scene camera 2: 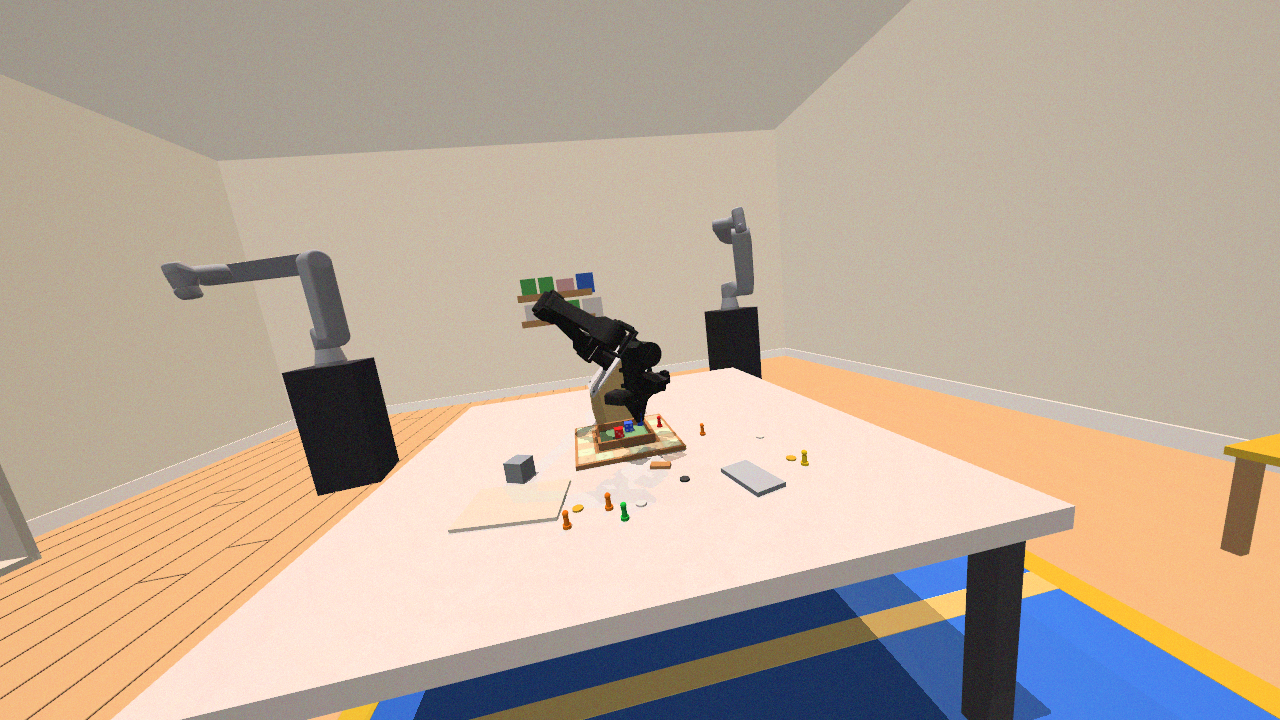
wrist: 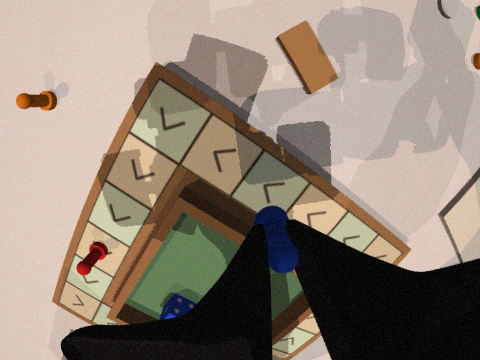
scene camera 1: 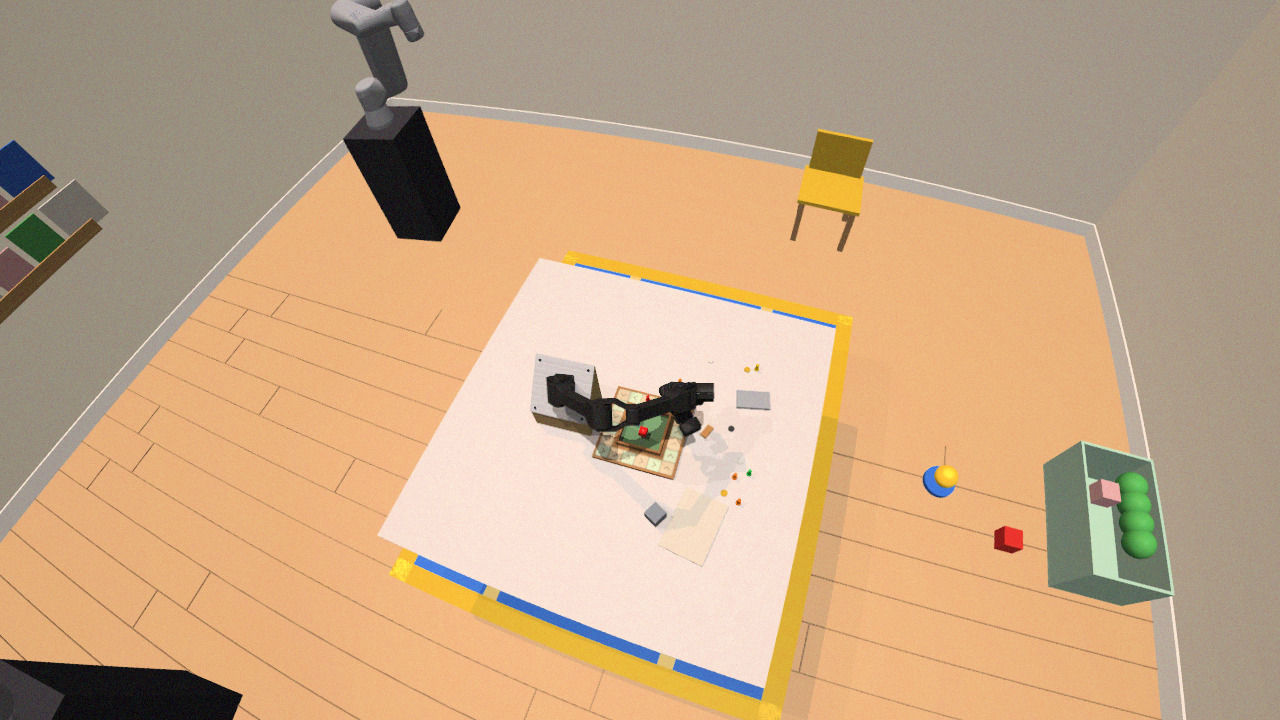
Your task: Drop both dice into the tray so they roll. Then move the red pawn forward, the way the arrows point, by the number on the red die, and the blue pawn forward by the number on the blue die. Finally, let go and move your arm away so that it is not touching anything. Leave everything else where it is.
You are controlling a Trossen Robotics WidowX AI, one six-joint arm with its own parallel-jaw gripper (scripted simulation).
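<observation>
Scene camera 2 gives you my gripper (scene camera 2: 640,421) and a grey slab (scene camera 2: 756,480). In scene camera 1 there's a beige sheet (scene camera 1: 692,528) and a green tray (scene camera 1: 656,426). My gripper holds a blue pawn (wrist: 283,257), and scene camera 1 does not show the blue pawn, hidden by my gripper. For the wrist view, there's my gripper again (wrist: 274,231), the green tray (wrist: 192,257) and a brown block (wrist: 300,44). The grey slab is out of frame in the wrist view.
</observation>
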